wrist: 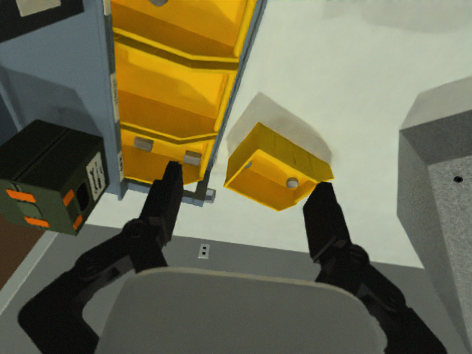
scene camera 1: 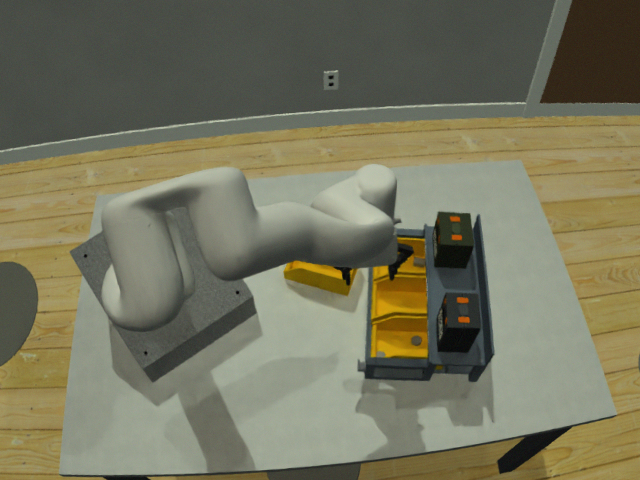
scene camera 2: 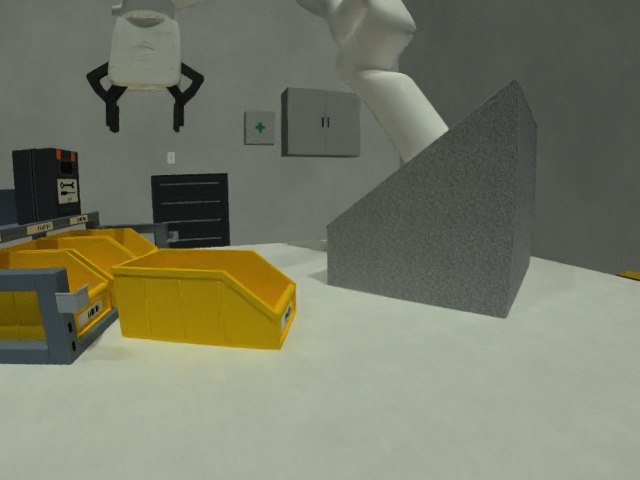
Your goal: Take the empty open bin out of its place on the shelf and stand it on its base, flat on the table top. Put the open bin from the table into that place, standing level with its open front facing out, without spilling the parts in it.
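Places are measured from the arm's base along level axes (x right, y ahead, z up), in centimetres.
Pixels of known places: gripper, fingertip midpoint: (wrist: 247, 185) (scene camera 1: 369, 277) (scene camera 2: 145, 131); arm's base, origin of the base link: (scene camera 2: 443, 171).
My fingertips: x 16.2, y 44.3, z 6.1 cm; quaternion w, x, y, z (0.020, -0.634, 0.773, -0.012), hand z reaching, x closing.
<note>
For each thing: its middle in the pictures, then the offset to it from my fingertips.
- middle bin, body centre: (wrist: 165, 86) (scene camera 2: 70, 269) (scene camera 1: 407, 301) dx -1.5, dy +11.7, dz -19.1 cm
- yellow open bin, body centre: (scene camera 2: 210, 292) (wrist: 279, 175) (scene camera 1: 322, 263) dx -18.7, dy -4.7, dz -19.7 cm
- dark green case, body centre: (wrist: 56, 179) (scene camera 1: 452, 240) dx -8.5, dy +25.0, dz -8.4 cm
- black case, body centre: (scene camera 2: 48, 186) (scene camera 1: 457, 323) dx +12.9, dy +16.3, dz -7.2 cm
The shelf (scene camera 1: 483, 310) (scene camera 2: 54, 320) (wrist: 50, 75) holds three yellow open bins side by side in its low front row. The middle bin (scene camera 1: 400, 302) (wrist: 170, 100) shows no parts inside. The other yellow open bin (scene camera 1: 317, 280) (scene camera 2: 180, 304) (wrist: 295, 155) stands upright on the table in front of the shelf, turned at an angle; grey parts show inside it in the wrist view. My gripper (scene camera 1: 370, 280) (scene camera 2: 145, 129) (wrist: 247, 185) is open and empty, high above the shelf's front edge and the table bin. The arm partly hides the table bin in scene camera 1.
The outer bins (scene camera 1: 392, 347) (scene camera 1: 419, 248) in the row hold grey parts. A dark green case (scene camera 1: 453, 240) (wrist: 50, 175) and a black case (scene camera 1: 459, 322) (scene camera 2: 46, 183) stand on the shelf's upper board. The grey sloped block (scene camera 2: 429, 232) (wrist: 445, 200) under the arm stands on the table.
</note>
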